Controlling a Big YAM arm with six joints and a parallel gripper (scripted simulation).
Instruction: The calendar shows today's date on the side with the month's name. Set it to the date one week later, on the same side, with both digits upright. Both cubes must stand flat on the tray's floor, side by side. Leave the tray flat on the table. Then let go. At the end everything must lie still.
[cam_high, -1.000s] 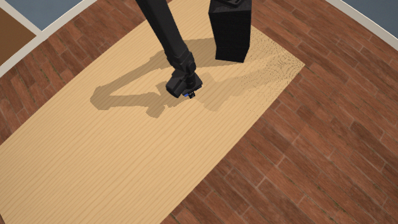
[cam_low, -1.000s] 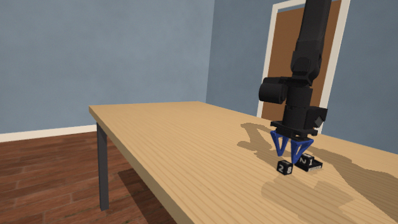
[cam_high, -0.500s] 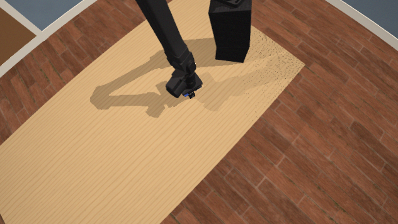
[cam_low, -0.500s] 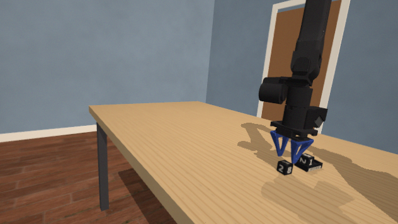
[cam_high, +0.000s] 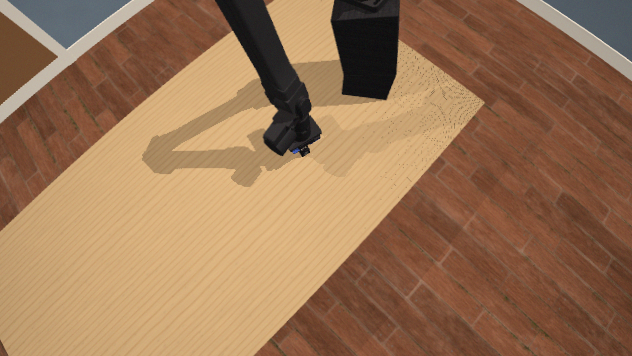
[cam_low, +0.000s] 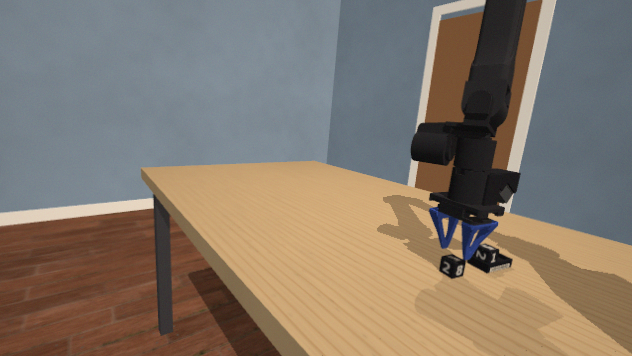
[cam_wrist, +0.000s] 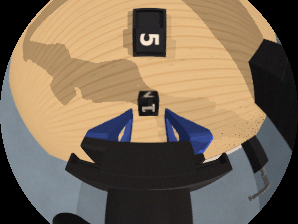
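Now: the black date cube 30 mm below my hand. Also, from my hand: black tray 100 mm to the right, 40 mm below, 30 mm behind; black cube 90 mm to the right, 30 mm behind, 20 mm below.
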